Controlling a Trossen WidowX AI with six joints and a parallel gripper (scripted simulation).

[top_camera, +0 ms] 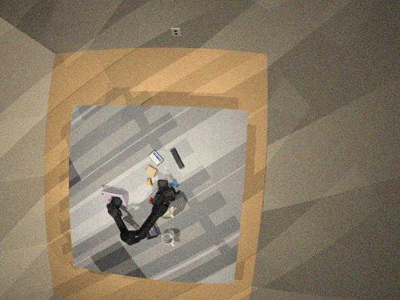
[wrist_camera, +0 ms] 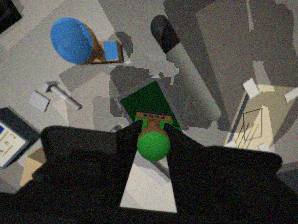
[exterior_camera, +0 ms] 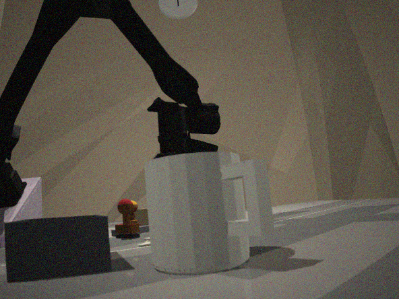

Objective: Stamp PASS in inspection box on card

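Right now the green ink pad is 30 mm below my gripper tip. Also, from my gripper tip: red-knobbed stamp 90 mm behind, 70 mm to the right, 20 mm below; then blue-knobbed stamp 70 mm ahead, 60 mm to the left, 20 mm below; then pen 70 mm ahead, 30 mm to the right, 30 mm below.
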